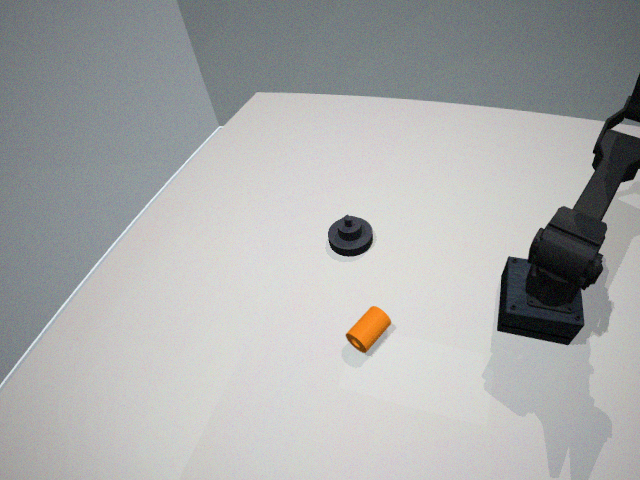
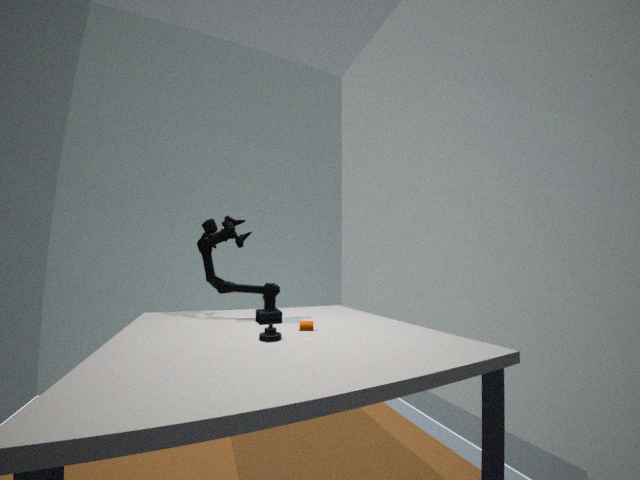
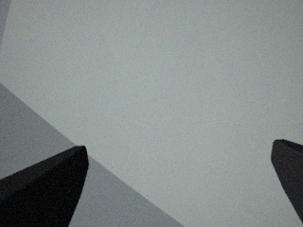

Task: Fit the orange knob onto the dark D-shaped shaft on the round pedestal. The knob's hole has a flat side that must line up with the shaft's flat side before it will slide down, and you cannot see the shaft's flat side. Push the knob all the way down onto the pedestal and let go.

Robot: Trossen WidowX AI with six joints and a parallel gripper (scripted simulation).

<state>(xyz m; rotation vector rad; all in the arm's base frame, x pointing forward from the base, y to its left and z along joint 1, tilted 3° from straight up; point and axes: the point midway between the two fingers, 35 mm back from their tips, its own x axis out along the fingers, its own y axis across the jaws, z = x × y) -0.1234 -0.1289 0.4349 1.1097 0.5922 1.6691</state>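
My gripper tip is 490 mm above the orange knob, 360 mm short of it and 230 mm to the right of it. Round my gripper tip: pedestal: 480 mm below, 450 mm ahead, 50 mm to the left.
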